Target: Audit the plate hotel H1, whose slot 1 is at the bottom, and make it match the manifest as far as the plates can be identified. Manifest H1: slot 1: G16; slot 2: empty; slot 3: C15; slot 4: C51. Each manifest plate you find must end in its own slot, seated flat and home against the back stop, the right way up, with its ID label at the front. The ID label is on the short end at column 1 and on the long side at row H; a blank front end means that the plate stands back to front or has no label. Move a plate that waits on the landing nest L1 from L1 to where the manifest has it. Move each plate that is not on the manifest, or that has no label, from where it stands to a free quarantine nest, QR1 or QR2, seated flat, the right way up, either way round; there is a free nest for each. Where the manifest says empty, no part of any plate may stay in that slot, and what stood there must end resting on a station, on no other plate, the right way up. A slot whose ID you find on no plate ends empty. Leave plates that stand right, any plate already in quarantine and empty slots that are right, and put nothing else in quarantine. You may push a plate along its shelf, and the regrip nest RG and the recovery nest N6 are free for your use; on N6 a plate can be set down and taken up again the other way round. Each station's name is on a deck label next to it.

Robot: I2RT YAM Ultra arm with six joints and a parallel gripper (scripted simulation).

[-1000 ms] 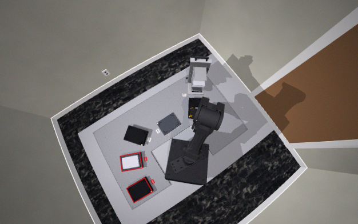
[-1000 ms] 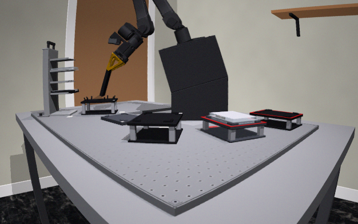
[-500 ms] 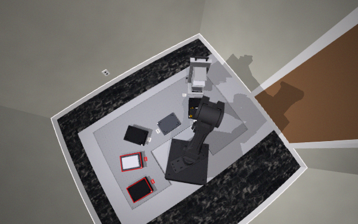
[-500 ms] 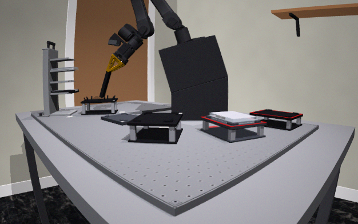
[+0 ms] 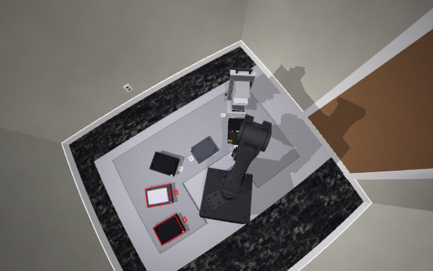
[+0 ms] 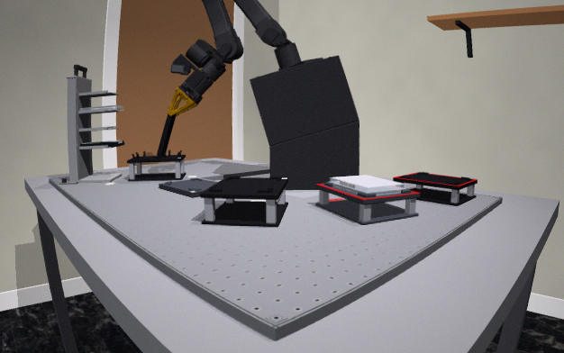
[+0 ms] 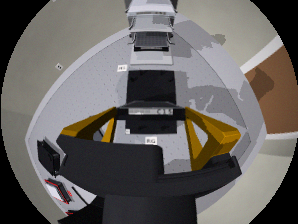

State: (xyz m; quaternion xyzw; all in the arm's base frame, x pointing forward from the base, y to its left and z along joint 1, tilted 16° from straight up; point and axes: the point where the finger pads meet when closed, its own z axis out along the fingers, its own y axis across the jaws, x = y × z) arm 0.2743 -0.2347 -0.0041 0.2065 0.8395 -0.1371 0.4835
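Right now my hand is 130 mm above the pinned nest, 40 mm short of it and 30 mm to the left of it. The rest, counted from my hand: hotel foot (220 mm ahead, 180 mm below, 130 mm to the right); H1 deck label (200 mm ahead, 190 mm below); grey plate hotel H1 (270 mm ahead, 150 mm to the right, 30 mm below).
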